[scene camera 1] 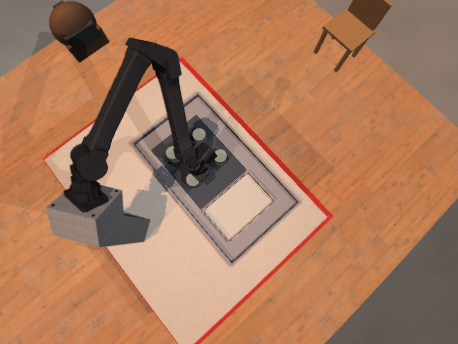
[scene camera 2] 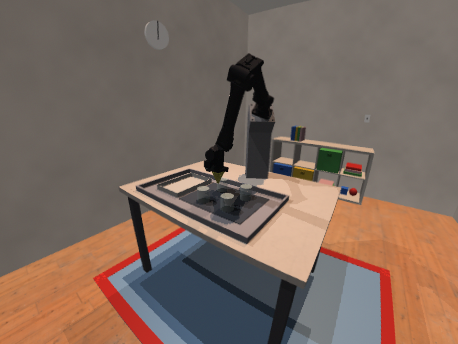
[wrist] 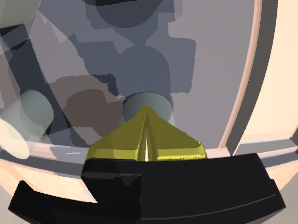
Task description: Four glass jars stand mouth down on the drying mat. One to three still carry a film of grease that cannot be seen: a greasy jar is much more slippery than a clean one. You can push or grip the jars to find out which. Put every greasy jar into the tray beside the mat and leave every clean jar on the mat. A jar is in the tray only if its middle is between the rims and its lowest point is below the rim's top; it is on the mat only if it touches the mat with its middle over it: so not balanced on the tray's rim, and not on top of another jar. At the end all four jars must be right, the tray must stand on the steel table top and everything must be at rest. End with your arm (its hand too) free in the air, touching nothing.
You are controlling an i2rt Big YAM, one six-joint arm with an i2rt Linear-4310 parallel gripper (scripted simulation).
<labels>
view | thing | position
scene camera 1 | pale tray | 236,208
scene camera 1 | dark drying mat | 220,177
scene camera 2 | pale tray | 179,186
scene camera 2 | dark drying mat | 242,210
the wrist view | gripper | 146,112
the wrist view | glass jar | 158,103
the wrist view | dark drying mat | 87,66
</labels>
